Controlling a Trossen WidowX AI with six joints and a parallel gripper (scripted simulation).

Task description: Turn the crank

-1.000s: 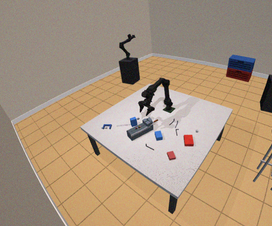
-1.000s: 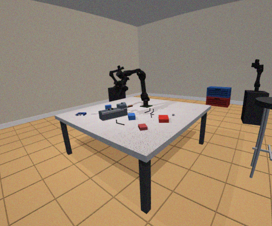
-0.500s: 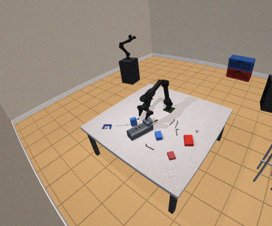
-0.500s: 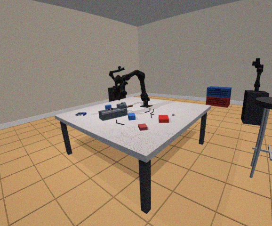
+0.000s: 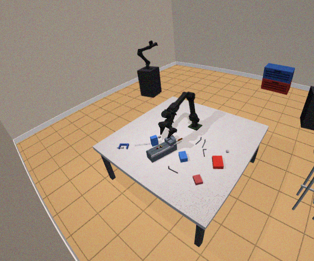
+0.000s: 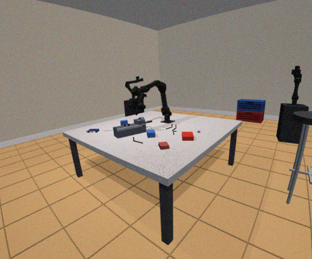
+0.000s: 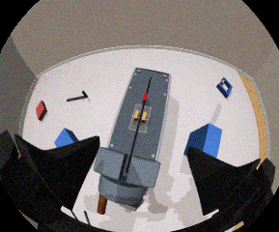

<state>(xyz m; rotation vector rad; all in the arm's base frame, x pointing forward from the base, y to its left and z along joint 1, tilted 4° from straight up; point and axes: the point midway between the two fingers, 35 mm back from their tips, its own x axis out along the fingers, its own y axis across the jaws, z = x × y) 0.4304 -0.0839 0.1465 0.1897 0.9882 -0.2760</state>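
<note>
The brown crank handle lies 10 cm behind my gripper tip, 10 cm to the left of it and 7 cm below it. Round my gripper tip: red pointer: 9 cm ahead, 2 cm to the right, 7 cm below.
</note>
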